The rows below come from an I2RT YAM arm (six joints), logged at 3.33 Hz.
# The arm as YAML. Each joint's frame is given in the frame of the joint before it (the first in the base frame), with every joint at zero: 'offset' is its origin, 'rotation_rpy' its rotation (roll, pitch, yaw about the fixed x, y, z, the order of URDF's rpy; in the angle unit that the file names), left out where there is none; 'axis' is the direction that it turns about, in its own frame. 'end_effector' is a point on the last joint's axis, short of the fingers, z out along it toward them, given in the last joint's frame.
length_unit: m
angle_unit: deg
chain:
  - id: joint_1
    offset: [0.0, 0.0, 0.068]
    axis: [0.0, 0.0, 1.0]
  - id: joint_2
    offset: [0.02, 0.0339, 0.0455]
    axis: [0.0, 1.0, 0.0]
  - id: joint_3
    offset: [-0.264, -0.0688, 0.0]
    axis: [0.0, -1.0, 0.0]
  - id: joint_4
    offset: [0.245, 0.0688, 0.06]
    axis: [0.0, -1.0, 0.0]
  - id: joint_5
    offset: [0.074, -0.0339, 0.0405]
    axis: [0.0, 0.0, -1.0]
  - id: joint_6
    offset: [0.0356, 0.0, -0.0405]
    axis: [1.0, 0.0, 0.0]
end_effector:
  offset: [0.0, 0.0, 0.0]
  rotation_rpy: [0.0, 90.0, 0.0]
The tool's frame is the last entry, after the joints.
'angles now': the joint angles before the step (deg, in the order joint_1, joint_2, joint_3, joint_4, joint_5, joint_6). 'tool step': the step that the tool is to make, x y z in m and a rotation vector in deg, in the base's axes. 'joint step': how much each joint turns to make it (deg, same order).
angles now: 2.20 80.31 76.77 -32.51 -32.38 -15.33
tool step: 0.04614 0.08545 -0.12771 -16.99 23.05 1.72
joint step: 14.66 21.07 0.00 -4.33 17.93 1.02
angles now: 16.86 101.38 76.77 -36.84 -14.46 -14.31
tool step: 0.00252 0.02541 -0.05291 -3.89 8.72 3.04
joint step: 3.63 8.31 0.00 -1.16 1.05 0.18
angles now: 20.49 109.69 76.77 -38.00 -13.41 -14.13
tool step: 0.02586 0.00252 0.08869 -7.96 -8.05 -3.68
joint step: 0.00 0.57 20.72 -15.43 10.91 -0.33
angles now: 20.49 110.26 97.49 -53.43 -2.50 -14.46
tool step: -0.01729 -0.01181 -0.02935 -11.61 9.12 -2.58
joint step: 0.00 0.74 -4.04 -7.85 8.09 0.15
